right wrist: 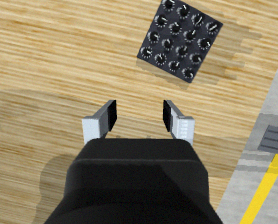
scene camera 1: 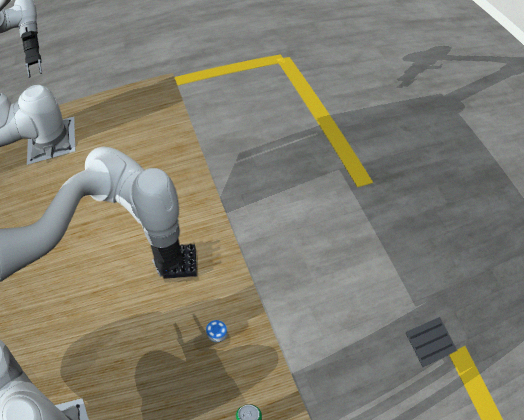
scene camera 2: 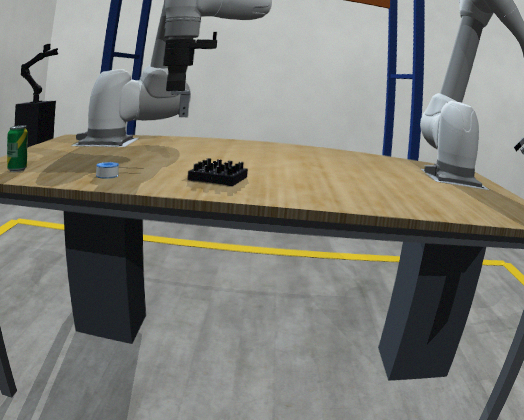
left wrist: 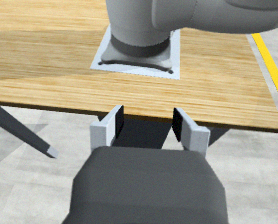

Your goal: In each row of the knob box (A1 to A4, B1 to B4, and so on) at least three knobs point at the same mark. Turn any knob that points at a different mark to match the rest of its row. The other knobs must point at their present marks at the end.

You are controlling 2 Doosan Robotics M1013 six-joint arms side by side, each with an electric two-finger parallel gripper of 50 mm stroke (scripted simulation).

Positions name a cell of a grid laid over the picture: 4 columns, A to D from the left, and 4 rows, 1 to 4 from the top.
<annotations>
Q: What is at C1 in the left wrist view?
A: A base plate.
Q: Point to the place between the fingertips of my left gripper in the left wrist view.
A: C3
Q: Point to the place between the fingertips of my right gripper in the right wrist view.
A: At C2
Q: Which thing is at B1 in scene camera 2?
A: My right gripper.
</annotations>
